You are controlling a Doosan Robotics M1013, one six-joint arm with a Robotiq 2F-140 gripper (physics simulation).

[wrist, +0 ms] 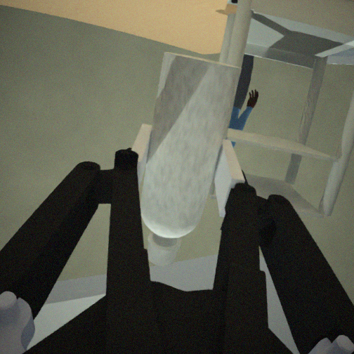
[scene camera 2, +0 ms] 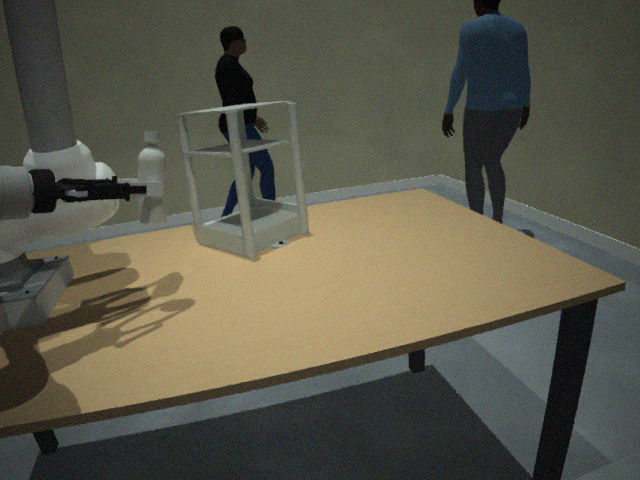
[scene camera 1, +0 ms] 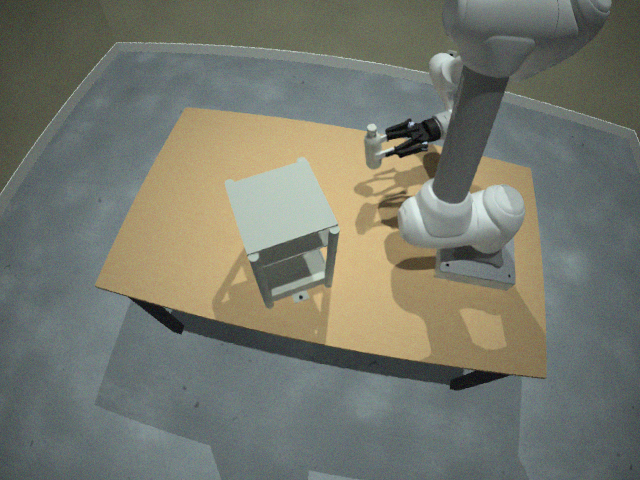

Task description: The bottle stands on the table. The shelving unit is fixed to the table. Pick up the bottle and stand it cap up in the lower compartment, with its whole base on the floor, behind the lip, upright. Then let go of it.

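Places are measured from the arm's base along level axes (x back, y right, z up), in metres.
Pixels of known places: gripper, fingertip midpoint: (scene camera 2: 155,186) (scene camera 1: 371,150).
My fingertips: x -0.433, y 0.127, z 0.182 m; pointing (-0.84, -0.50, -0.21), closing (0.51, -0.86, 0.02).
Note:
For each thing: its top centre in the pictures, then the offset to it from my fingertips. Level surfaces: height alone.
- pale bottle at its top centre: (scene camera 2: 143,131) (scene camera 1: 377,126) dx +0.002, dy +0.002, dz +0.110 m
- grey-white shelving unit at its top centre: (scene camera 1: 278,203) (scene camera 2: 234,106) dx -0.196, dy -0.339, dz +0.121 m
- table at its surface level: dz -0.248 m
The pale bottle (scene camera 1: 372,150) (scene camera 2: 150,166) (wrist: 187,110) is upright, cap up, and hangs well above the table, beside the shelving unit on the robot's side and apart from it. My gripper (scene camera 1: 381,146) (scene camera 2: 149,188) (wrist: 183,147) lies level and is shut on the bottle's body, one pad on each side. The grey-white shelving unit (scene camera 1: 281,204) (scene camera 2: 243,191) (wrist: 242,32) stands on the table (scene camera 1: 170,232) (scene camera 2: 413,284) (wrist: 125,22). It has a top board, a middle shelf and a lower compartment with a raised lip. Its top board hides much of the inside in scene camera 1.
Corner posts bound the unit's sides. A small fixing tab (scene camera 1: 300,297) (scene camera 2: 280,243) sits at the unit's foot. The robot's base (scene camera 1: 475,271) (scene camera 2: 38,294) is bolted to the table. A person in black (scene camera 2: 235,80) and one in blue (scene camera 2: 496,64) stand beyond the table.

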